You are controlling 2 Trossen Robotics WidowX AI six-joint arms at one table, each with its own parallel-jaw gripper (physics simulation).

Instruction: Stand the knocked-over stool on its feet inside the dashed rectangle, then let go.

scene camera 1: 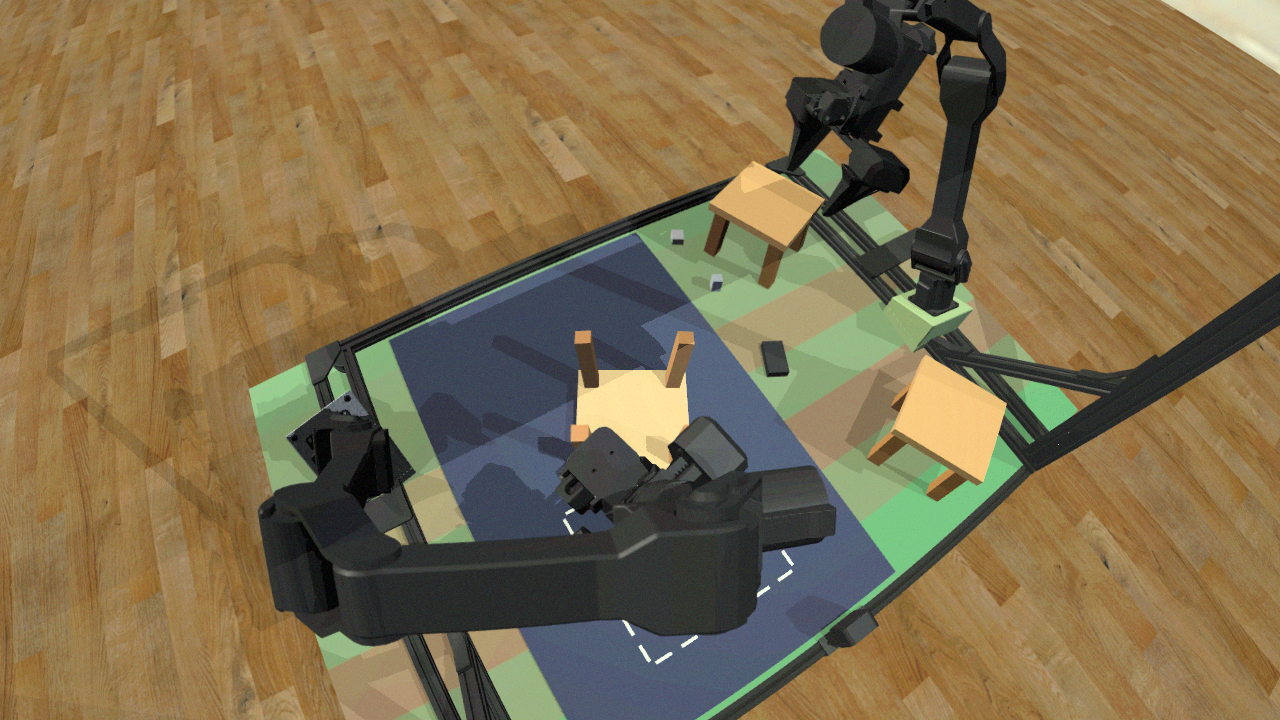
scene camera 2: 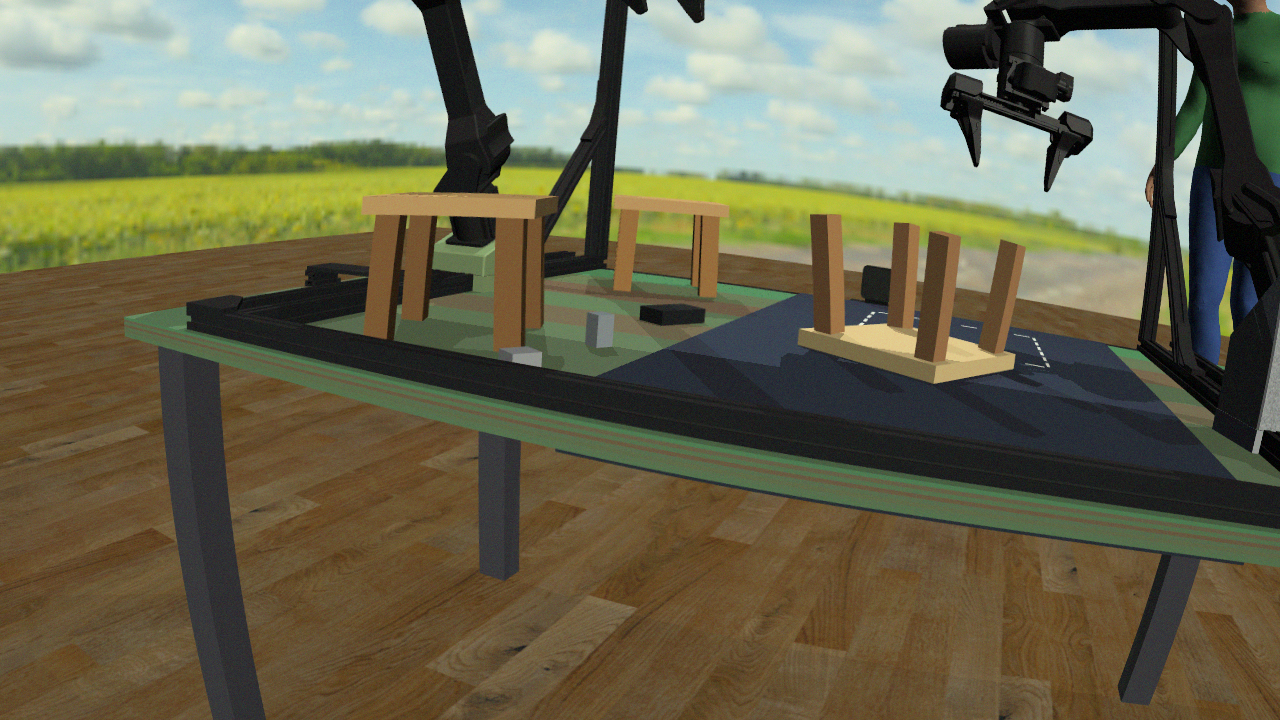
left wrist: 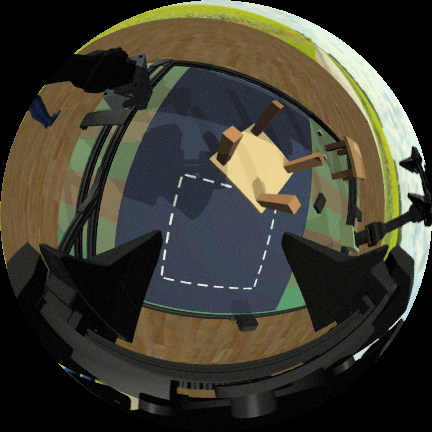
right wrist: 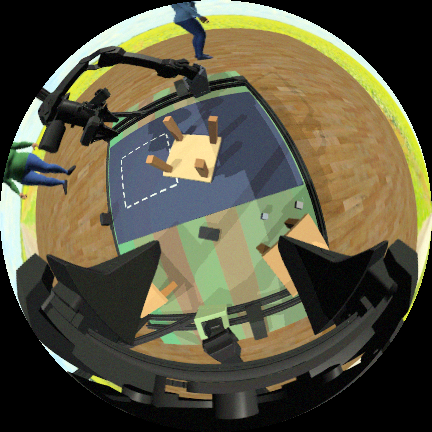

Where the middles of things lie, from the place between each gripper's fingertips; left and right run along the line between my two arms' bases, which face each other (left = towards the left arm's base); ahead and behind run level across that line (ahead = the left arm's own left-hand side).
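Labels:
There's a black block [scene camera 2: 668, 314] that's 300 mm below my right hand, 60 mm behind it and 10 mm to the right of it. The stool [scene camera 2: 928, 353], measured from that same right hand, is 240 mm to the left, 90 mm behind and 240 mm below.
From my left hand, the stool is 17 cm ahead, 6 cm to the right and 13 cm below. As for the black block, it's 20 cm ahead of my left hand, 31 cm to the right of it and 19 cm below it.

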